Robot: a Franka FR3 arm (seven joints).
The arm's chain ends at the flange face. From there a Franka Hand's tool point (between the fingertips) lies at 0.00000 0.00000 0.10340 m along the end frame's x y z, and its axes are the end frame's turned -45 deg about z.
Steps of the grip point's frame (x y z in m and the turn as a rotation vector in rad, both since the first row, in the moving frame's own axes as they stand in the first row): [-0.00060, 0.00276, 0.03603, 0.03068, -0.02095, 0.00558]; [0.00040, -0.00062, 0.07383, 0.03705, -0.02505, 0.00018]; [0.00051, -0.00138, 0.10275, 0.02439, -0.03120, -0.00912]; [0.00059, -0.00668, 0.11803, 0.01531, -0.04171, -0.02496]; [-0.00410, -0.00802, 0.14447, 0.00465, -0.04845, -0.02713]
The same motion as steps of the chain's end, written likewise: [0.00530, 0.00310, 0.03610, 0.00688, -0.03651, 0.00558]; [0.00438, 0.00016, 0.07393, 0.00849, -0.04391, 0.00018]; [0.00345, -0.00185, 0.10283, -0.00482, -0.03931, -0.00912]; [-0.00016, -0.00712, 0.11813, -0.01867, -0.04032, -0.02496]; [-0.00473, -0.00603, 0.14459, -0.03097, -0.03755, -0.02713]
